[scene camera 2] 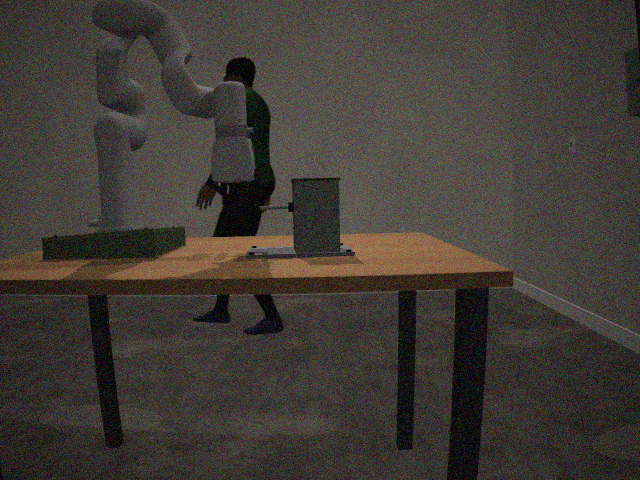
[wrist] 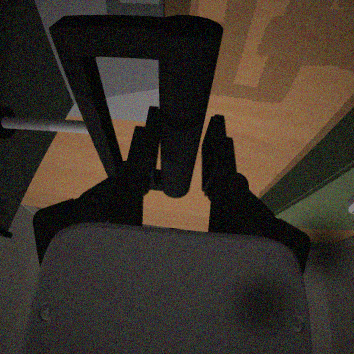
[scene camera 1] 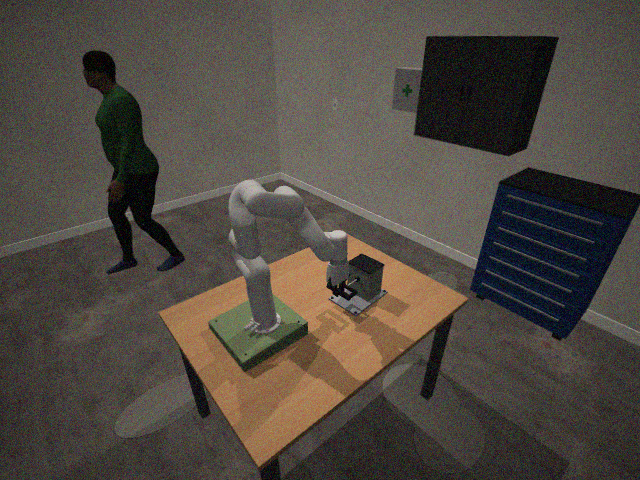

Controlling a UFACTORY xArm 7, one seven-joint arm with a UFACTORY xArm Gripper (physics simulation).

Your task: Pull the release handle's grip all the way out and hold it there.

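The release handle's black grip [wrist: 186,75] is a closed loop in the wrist view. Its metal rod [scene camera 1: 353,282] [scene camera 2: 273,207] [wrist: 47,125] shows between the loop and the grey-green box [scene camera 1: 373,280] [scene camera 2: 316,217] [wrist: 22,65]. My gripper [wrist: 183,126] points down with a finger on each side of the grip's outer bar. The fingers are slightly open: a narrow gap shows between the bar and the right finger, and the left finger is close to or against the bar. In scene camera 2 the grip and fingers blend into the person's dark trousers.
The box stands on a light metal plate [scene camera 2: 271,252] on the wooden table [scene camera 1: 413,289] [scene camera 2: 403,258]. The arm's green base [scene camera 1: 232,330] [scene camera 2: 103,245] stands on the same table. A person in green [scene camera 1: 121,129] [scene camera 2: 260,124] is behind the table. A blue drawer cabinet [scene camera 1: 547,248] stands by the wall.
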